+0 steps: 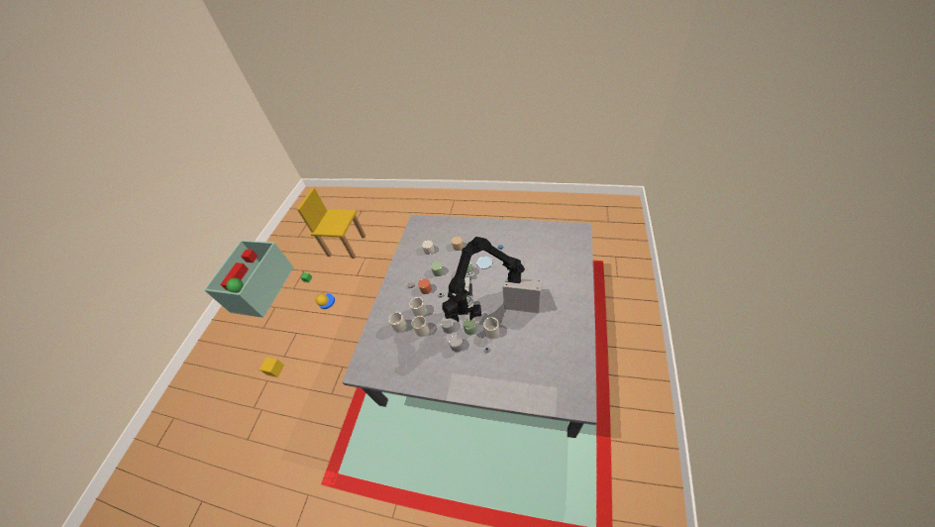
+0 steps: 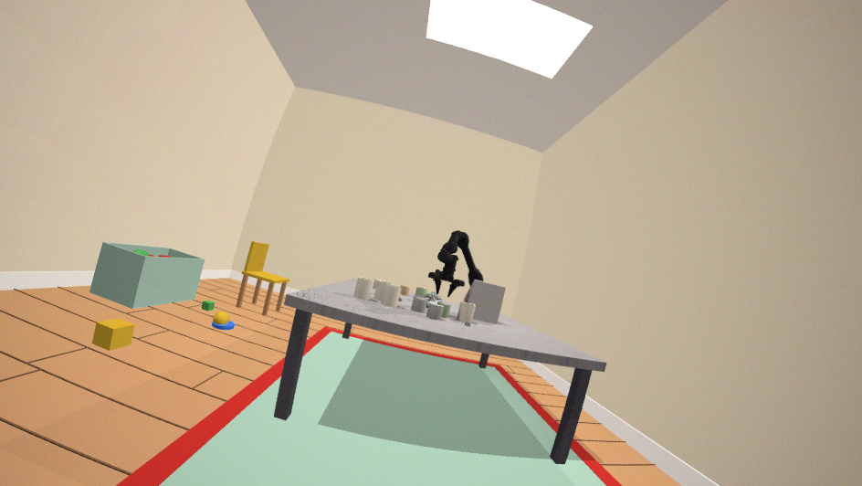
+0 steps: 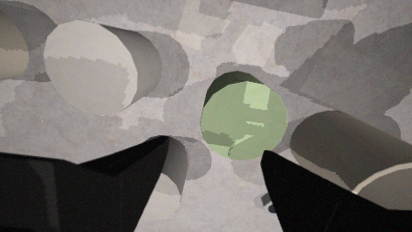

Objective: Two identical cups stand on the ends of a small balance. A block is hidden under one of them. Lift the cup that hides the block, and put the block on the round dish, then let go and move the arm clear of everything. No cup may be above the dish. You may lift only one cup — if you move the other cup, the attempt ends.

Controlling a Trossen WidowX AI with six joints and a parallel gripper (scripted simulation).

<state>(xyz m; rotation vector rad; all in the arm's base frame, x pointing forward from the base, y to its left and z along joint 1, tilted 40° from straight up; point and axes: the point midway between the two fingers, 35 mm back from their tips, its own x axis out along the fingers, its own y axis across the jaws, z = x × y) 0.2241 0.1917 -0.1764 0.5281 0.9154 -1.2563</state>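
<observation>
My gripper tip is 14 cm to the left of the pale mint block, 4 cm short of it and 2 cm above it. From my gripper tip the other things lie so: pale blue round dish: 49 cm to the right, 10 cm below, 1 cm ahead; orange cup: 31 cm ahead, 24 cm to the right, 7 cm below.
</observation>
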